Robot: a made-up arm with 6 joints.
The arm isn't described. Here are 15 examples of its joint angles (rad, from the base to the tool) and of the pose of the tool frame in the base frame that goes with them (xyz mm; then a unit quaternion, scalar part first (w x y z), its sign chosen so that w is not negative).
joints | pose
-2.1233 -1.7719 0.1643 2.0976 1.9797 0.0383 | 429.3 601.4 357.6 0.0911 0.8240 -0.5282 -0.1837
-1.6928 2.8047 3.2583 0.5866 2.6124 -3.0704 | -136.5 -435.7 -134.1 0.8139 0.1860 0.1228 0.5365
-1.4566 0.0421 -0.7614 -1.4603 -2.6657 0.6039 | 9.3 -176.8 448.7 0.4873 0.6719 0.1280 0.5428
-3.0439 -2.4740 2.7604 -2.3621 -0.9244 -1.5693 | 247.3 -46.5 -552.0 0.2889 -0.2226 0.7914 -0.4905
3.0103 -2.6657 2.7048 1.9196 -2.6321 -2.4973 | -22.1 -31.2 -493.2 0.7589 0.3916 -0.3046 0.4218
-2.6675 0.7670 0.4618 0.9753 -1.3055 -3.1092 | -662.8 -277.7 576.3 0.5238 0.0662 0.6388 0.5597
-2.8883 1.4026 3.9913 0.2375 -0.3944 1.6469 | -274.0 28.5 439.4 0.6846 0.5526 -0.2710 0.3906
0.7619 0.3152 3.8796 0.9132 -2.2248 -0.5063 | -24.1 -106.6 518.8 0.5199 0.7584 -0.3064 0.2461
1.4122 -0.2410 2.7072 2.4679 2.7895 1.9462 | -149.2 -442.8 735.5 0.6530 0.2103 0.1639 0.7089
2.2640 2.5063 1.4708 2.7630 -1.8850 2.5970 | -405.8 344.6 -507.3 0.4283 0.5092 0.0490 0.7449
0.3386 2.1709 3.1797 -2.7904 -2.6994 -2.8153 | 589.1 306.0 139.9 0.2821 -0.0921 0.9521 0.0732
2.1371 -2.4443 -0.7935 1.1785 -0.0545 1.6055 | 285.2 -378.1 87.7 0.6976 -0.2246 -0.6427 -0.2232
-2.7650 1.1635 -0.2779 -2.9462 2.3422 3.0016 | -457.5 -285.4 93.3 0.1640 -0.9020 -0.2834 -0.2814
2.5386 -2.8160 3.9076 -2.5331 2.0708 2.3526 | -160.9 12.2 -240.4 0.6959 -0.4584 0.3161 0.4535
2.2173 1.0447 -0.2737 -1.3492 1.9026 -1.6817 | -263.0 384.6 137.8 0.4531 0.7916 0.2098 0.3521
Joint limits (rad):
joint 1: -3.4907..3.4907
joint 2: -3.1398..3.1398
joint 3: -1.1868..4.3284
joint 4: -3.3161..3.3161
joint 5: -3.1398..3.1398
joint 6: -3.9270..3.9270
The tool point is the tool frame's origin. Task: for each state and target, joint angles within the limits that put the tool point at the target. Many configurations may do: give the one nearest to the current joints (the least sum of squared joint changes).
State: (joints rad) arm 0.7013 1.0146 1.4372 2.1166 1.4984 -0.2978
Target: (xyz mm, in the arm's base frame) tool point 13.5 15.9 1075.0
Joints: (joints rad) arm 0.6073 0.1540 1.6204 1.6249 1.4984 -0.2978
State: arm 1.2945 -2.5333 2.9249 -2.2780 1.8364 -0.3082
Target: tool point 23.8 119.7 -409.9
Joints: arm 0.9492 -2.7538 3.4991 -2.1044 1.8364 -0.3082
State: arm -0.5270 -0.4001 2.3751 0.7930 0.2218 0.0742
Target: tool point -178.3 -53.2 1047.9
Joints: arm -0.1690 -0.0590 1.7658 0.5870 0.2218 0.0742
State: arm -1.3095 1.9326 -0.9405 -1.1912 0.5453 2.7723
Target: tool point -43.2 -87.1 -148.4
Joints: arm -1.4786 2.2896 -0.6513 -1.0292 0.5453 2.7723
